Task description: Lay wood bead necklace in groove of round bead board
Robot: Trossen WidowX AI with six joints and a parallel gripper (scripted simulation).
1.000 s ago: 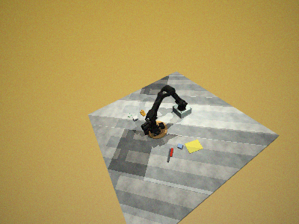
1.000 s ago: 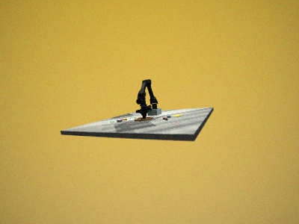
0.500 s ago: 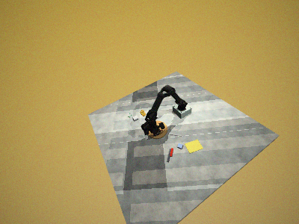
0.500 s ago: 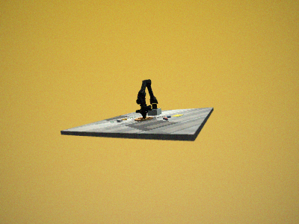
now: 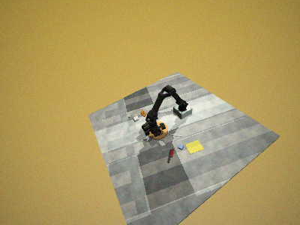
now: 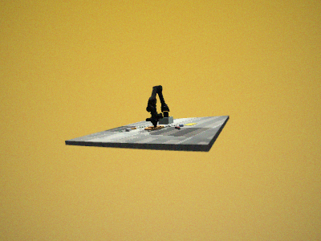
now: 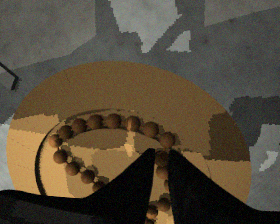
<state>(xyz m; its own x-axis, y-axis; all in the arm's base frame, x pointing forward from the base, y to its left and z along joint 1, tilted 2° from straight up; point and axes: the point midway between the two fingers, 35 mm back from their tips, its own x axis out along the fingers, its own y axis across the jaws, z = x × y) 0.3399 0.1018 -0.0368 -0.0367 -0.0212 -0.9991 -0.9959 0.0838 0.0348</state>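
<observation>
The round bead board is 30 mm behind my gripper tip, 40 mm to the right of it and 10 mm below it. Also, from my gripper tip: thin grey stick 160 mm behind, 80 mm to the left, 20 mm below; then red-handled tool 30 mm behind, 230 mm to the left, 10 mm below; then small blue block 140 mm behind, 210 mm to the left, 10 mm below.
</observation>
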